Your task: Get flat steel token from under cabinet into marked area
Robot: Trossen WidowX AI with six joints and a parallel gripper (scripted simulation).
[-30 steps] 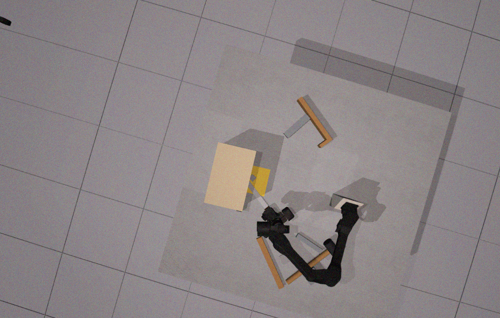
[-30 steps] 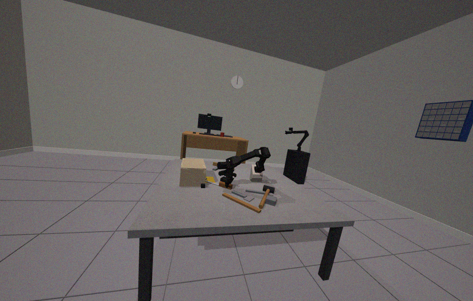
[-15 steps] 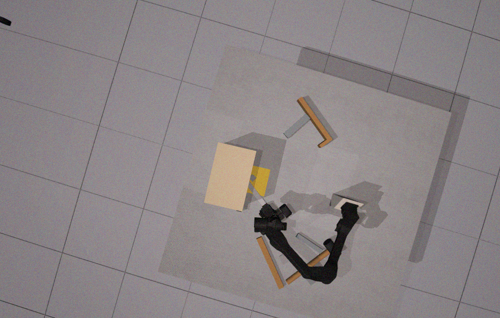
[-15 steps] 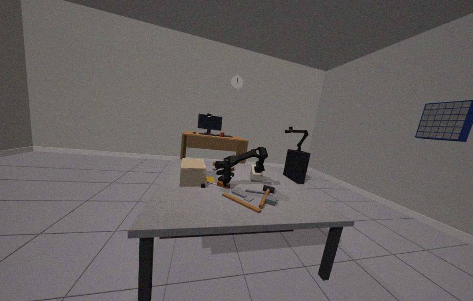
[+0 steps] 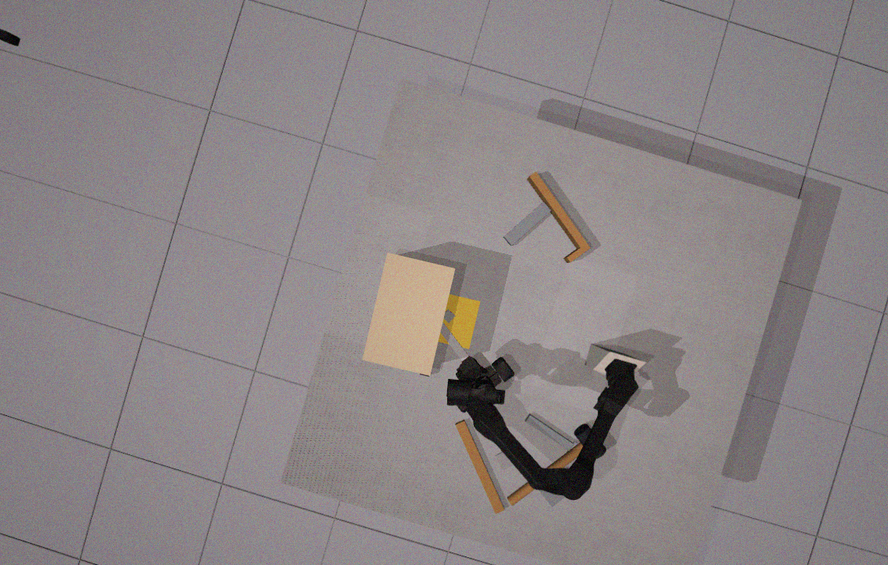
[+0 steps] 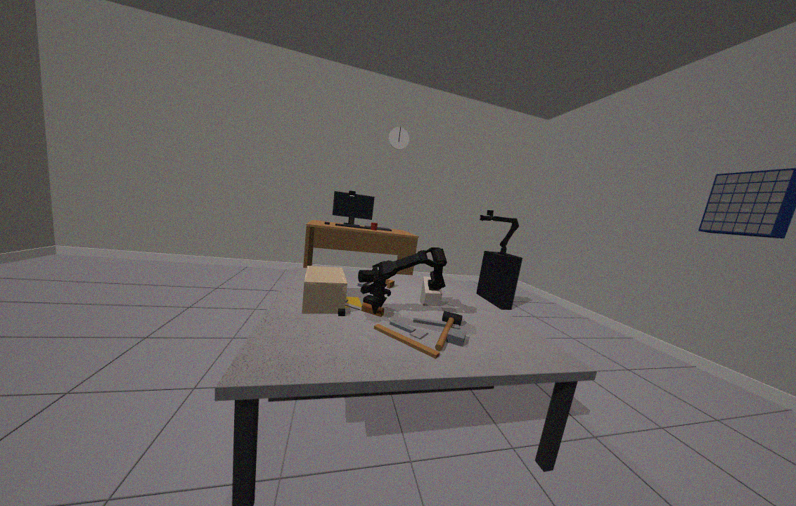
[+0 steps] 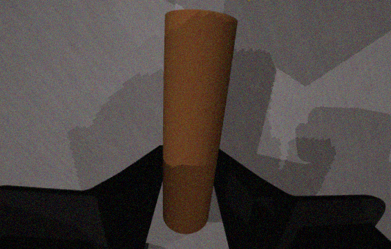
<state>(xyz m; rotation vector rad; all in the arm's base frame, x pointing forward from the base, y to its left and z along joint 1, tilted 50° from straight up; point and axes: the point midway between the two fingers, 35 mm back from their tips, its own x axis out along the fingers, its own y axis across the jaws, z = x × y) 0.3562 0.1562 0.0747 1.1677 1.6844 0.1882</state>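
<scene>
My gripper tip is 130 mm past the grey l-shaped bracket and 180 mm to the right of it. Also, from my gripper tip: grey block 300 mm behind, 260 mm to the left, 10 mm above; then wooden stick 70 mm behind, 260 mm to the left; then grey steel token 150 mm ahead, 160 mm to the right.
</scene>
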